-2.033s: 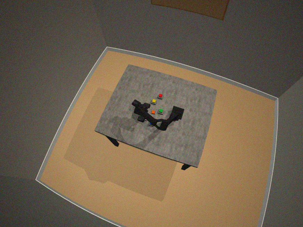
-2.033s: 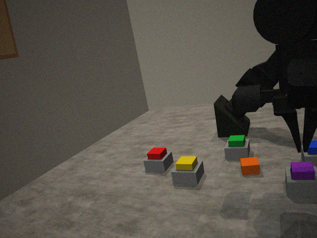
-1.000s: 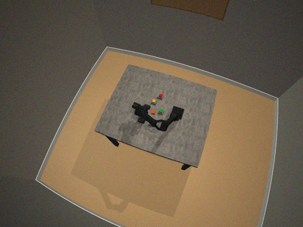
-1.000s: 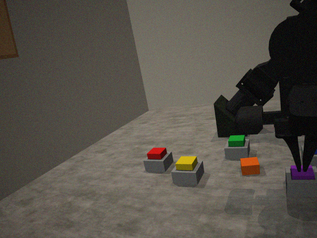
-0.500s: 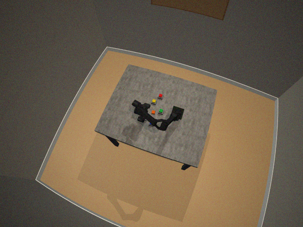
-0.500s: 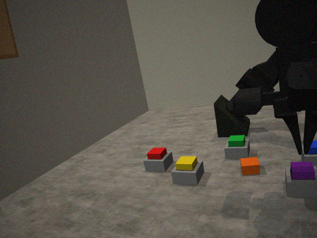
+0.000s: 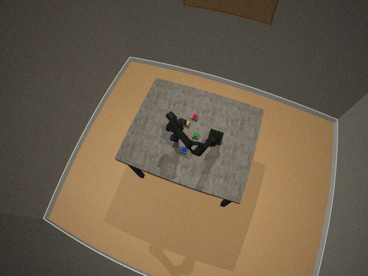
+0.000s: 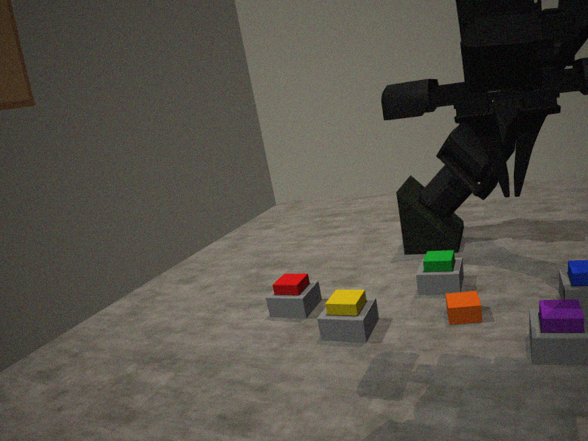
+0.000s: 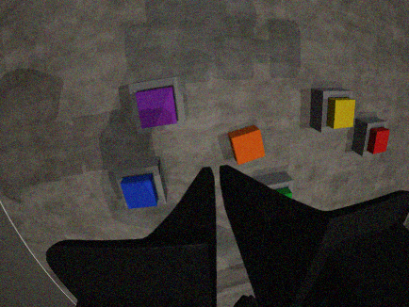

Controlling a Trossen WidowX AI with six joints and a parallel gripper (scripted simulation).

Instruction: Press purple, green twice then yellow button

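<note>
Right now the green button is 120 mm behind my gripper tip, 100 mm below it and 70 mm to the right of it. The rest, counted from my gripper tip: orange block (120 mm below, 50 mm to the right, 40 mm behind); then purple button (100 mm below, 30 mm to the left, 20 mm ahead); then blue button (100 mm below, 70 mm to the left, 60 mm behind).
</note>
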